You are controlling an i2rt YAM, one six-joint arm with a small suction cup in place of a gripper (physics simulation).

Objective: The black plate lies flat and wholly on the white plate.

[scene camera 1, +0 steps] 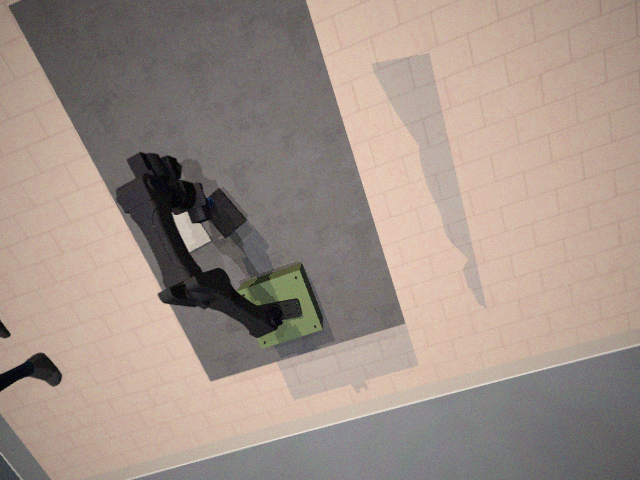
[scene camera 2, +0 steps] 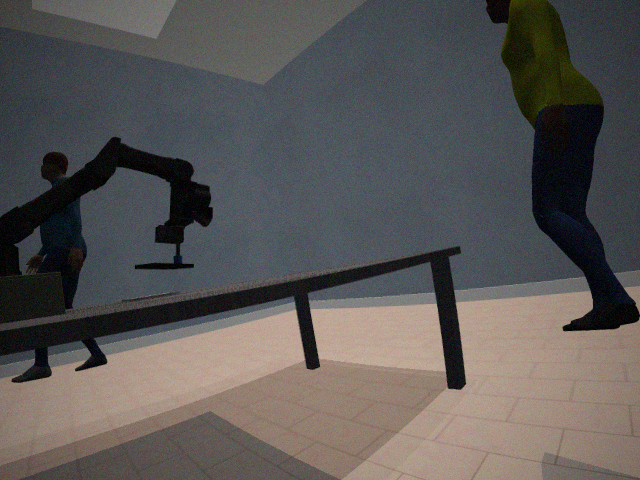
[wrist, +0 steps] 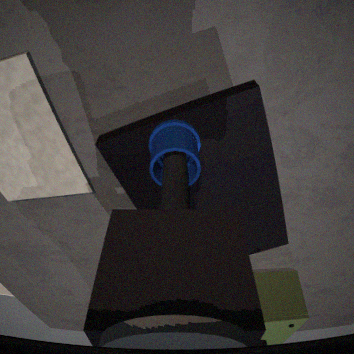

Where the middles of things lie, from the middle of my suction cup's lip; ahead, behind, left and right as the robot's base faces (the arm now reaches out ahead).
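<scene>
Black plate (scene camera 1: 227, 218): from my suction cup, 30 mm to the right of it, 50 mm behind, 10 mm below. White plate (scene camera 1: 194, 235): 160 mm to the left of my suction cup, 80 mm behind, 90 mm below.
</scene>
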